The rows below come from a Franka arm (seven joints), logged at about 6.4 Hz.
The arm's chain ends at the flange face. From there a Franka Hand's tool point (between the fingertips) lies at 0.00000 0.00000 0.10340 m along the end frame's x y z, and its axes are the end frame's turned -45 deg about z.
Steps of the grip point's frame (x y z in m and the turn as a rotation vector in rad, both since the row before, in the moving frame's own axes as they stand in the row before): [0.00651, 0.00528, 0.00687, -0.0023, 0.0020, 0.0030]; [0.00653, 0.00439, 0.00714, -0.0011, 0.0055, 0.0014]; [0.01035, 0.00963, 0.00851, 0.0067, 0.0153, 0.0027]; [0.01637, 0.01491, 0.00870, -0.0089, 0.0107, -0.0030]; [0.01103, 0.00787, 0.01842, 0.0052, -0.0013, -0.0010]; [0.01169, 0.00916, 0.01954, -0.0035, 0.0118, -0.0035]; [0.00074, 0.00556, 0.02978, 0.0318, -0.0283, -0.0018]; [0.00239, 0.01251, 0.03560, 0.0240, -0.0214, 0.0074]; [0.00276, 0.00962, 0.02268, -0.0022, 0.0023, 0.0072]
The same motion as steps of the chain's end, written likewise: [0.00802, -0.00089, 0.00687, -0.0002, 0.0030, 0.0030]; [0.00724, -0.00119, 0.00714, 0.0031, 0.0047, 0.0014]; [0.01350, 0.00110, 0.00852, 0.0156, 0.0061, 0.0027]; [0.02069, -0.00090, 0.00871, 0.0013, 0.0139, -0.0030]; [0.01384, -0.00195, 0.01842, 0.0028, -0.0046, -0.0010]; [0.01363, -0.00118, 0.01955, 0.0059, 0.0108, -0.0035]; [0.00885, 0.00366, 0.02987, 0.0025, -0.0425, -0.0018]; [0.01385, 0.00736, 0.03565, 0.0018, -0.0321, 0.0074]; [0.00842, 0.00486, 0.02268, 0.0001, 0.0032, 0.0072]
